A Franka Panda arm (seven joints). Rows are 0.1 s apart.
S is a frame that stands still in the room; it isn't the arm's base.
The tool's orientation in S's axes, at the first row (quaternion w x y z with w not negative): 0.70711, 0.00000, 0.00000, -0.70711
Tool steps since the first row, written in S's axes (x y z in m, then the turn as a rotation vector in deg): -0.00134, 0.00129, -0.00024, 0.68, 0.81, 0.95; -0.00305, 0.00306, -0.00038, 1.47, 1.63, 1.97; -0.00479, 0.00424, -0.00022, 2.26, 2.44, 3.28; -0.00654, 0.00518, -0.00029, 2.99, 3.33, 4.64; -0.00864, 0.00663, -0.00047, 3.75, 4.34, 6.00
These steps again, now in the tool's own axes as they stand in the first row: -0.00129, -0.00134, -0.00024, -0.81, 0.68, 0.95; -0.00306, -0.00305, -0.00038, -1.63, 1.47, 1.97; -0.00424, -0.00479, -0.00022, -2.44, 2.26, 3.28; -0.00518, -0.00654, -0.00029, -3.33, 2.99, 4.64; -0.00663, -0.00864, -0.00047, -4.34, 3.75, 6.00
